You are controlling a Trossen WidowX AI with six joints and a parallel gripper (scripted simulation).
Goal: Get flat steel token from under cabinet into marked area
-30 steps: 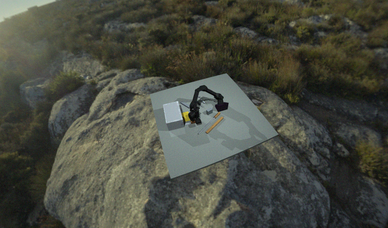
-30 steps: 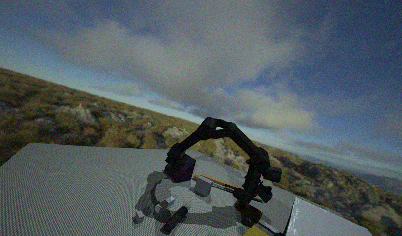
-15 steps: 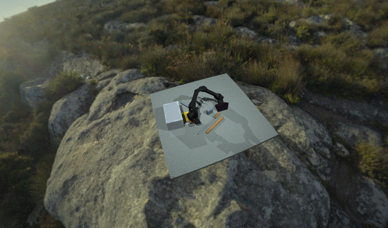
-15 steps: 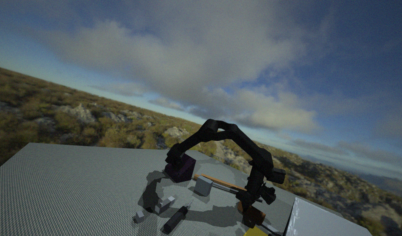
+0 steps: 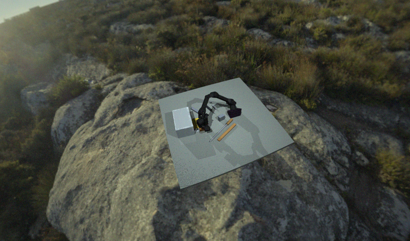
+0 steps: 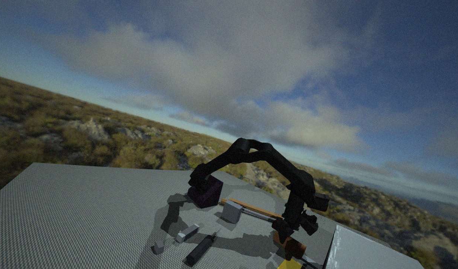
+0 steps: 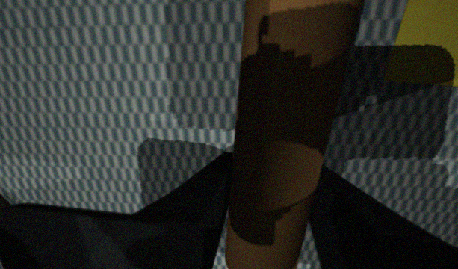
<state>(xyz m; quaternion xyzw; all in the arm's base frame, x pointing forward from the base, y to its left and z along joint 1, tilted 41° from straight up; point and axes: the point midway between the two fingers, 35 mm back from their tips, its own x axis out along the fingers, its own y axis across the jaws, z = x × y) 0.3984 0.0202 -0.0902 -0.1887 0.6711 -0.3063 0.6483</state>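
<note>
Right now my gripper tip is 220 mm past the grey block, 50 mm to the left of it and 20 mm below it. Round my gripper tip: grey bar 240 mm behind, 260 mm to the right; then small grey cube 230 mm behind, 360 mm to the right; then wooden stick 200 mm behind, 140 mm to the left.
</note>
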